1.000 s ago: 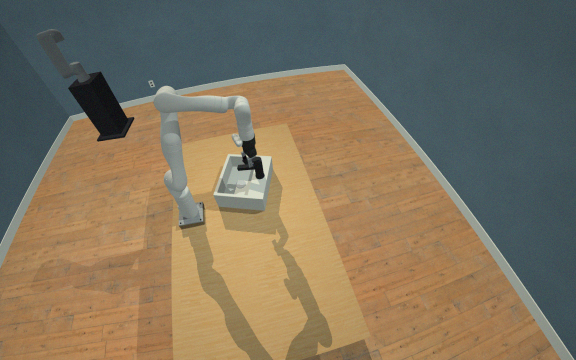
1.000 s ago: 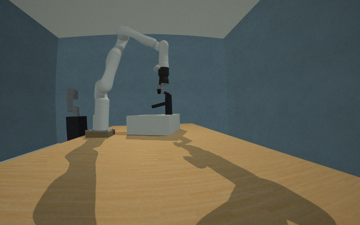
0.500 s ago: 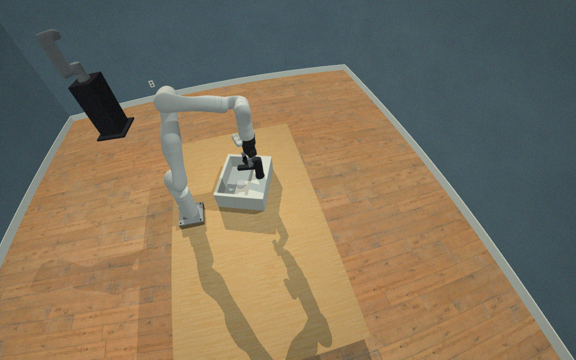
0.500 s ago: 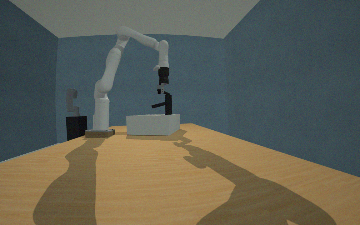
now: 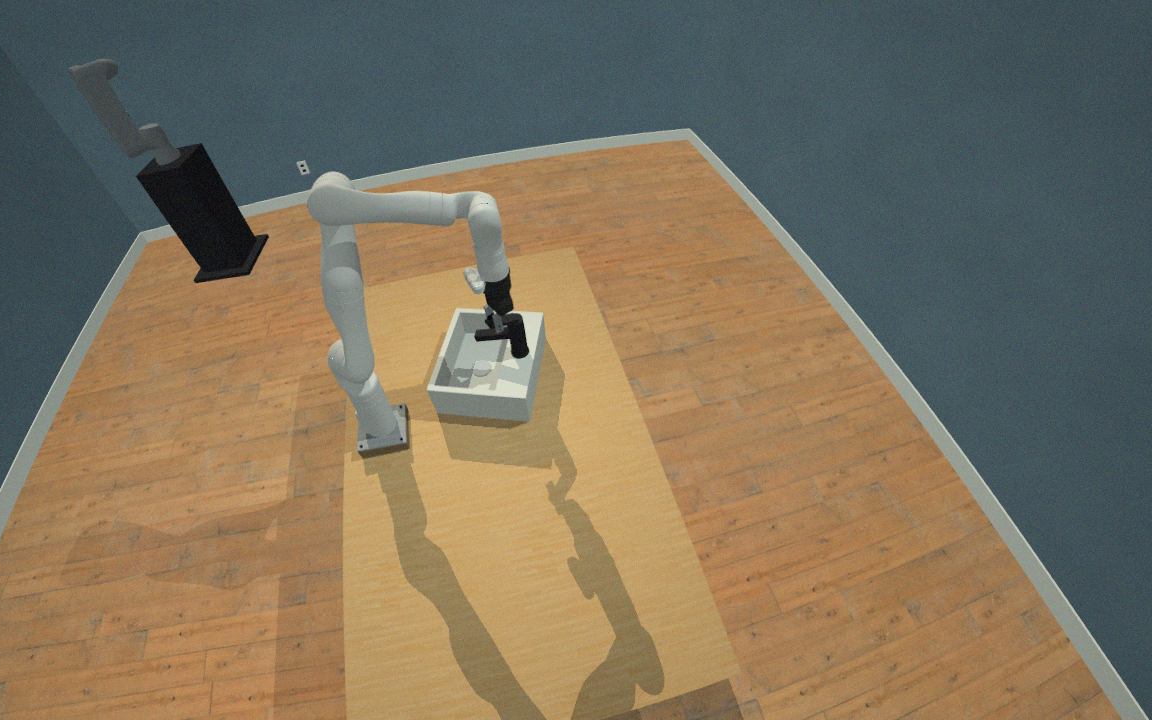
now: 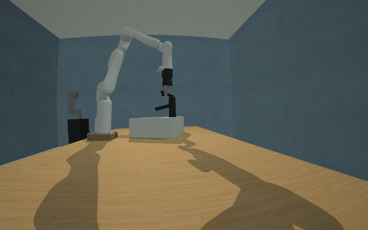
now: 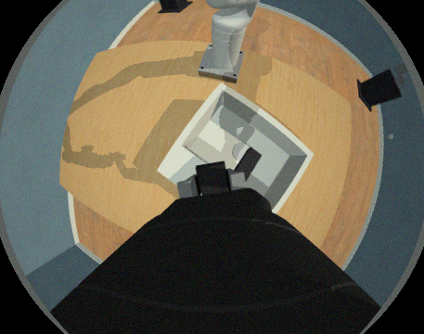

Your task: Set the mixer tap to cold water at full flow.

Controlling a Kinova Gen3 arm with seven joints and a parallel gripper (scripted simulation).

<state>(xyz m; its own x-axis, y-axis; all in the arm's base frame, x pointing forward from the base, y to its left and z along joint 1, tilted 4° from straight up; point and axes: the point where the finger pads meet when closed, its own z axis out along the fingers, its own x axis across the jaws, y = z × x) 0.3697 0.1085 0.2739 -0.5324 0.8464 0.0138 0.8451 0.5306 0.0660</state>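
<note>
My hand is 20 mm short of the lever, 10 mm to the right of it and 10 mm above it. From my hand the other things lie so: white basin 250 mm below, 60 mm to the left, 60 mm behind.
</note>
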